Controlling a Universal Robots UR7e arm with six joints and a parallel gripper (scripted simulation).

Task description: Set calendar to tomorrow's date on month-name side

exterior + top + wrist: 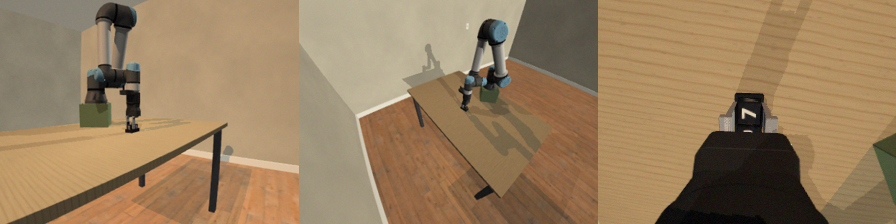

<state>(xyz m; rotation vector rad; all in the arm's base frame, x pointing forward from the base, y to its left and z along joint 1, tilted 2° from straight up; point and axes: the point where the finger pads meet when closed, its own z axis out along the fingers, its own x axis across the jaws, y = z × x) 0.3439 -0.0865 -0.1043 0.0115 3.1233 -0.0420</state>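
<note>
My hand is 20 mm to the right of the black calendar tray and 30 mm above it.
</note>
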